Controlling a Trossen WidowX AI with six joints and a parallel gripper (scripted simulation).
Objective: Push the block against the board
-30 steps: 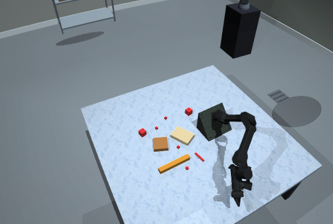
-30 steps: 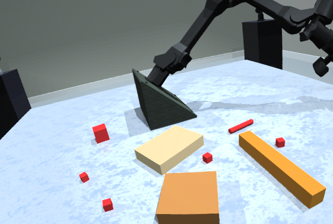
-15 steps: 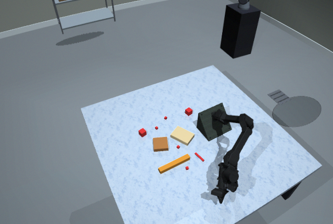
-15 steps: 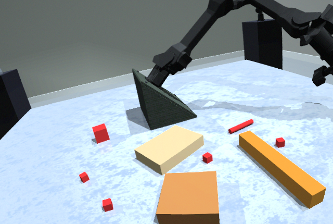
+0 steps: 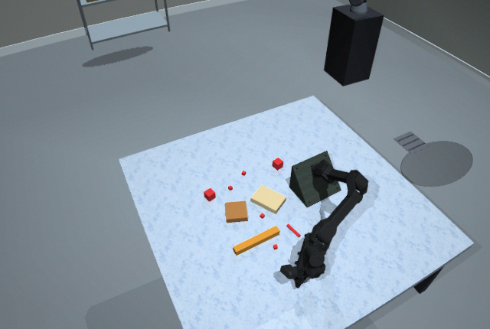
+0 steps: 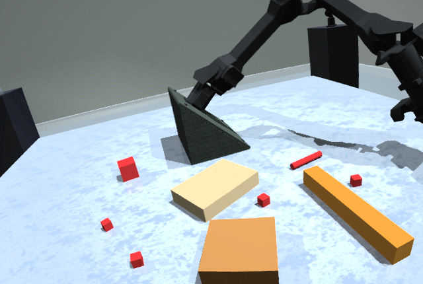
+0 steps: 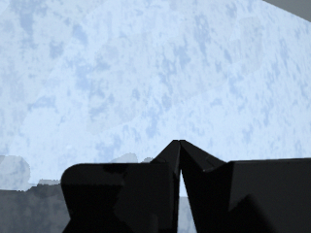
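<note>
My gripper tip is 4 cm short of the long orange board, 28 cm to the left of it and 3 cm above it. The rest, counted from my gripper tip: red rod 14 cm behind, 26 cm to the right, 4 cm below; orange square block 5 cm ahead, 46 cm to the right, 3 cm below; cream flat block 12 cm behind, 46 cm to the right, 3 cm below.
</note>
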